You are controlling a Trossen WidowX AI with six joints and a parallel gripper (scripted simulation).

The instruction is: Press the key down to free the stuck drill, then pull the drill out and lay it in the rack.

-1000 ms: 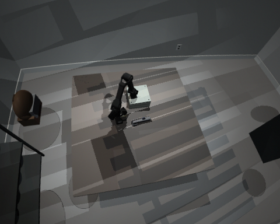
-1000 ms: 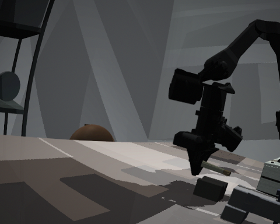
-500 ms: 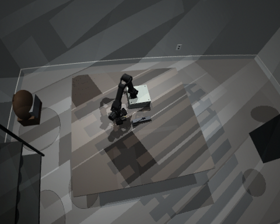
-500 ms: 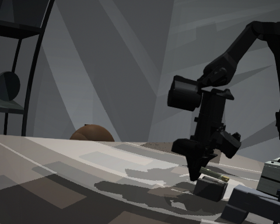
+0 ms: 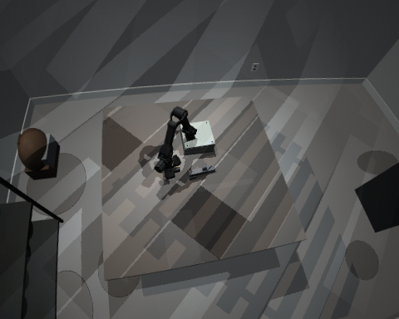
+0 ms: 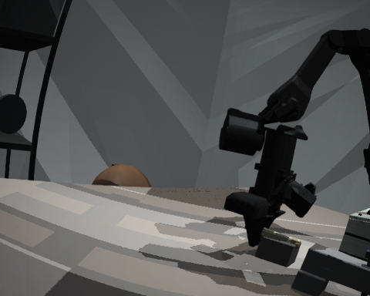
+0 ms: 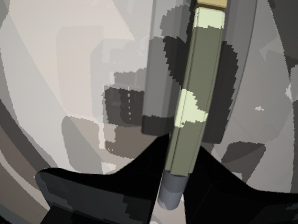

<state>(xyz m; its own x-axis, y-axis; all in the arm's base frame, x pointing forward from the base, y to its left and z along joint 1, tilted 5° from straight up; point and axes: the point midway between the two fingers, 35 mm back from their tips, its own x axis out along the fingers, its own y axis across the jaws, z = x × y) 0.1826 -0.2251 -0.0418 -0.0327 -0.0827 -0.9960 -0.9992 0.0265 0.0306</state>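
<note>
Right now the drill is 4 cm to the left of my gripper tip and 3 cm above it. The rest, counted from my gripper tip: long dark fixture: 8 cm ahead, 22 cm to the left, 2 cm above; then dark block: 5 cm to the left, 1 cm above; then blue key: 8 cm ahead, 24 cm to the left, 4 cm above.
</note>
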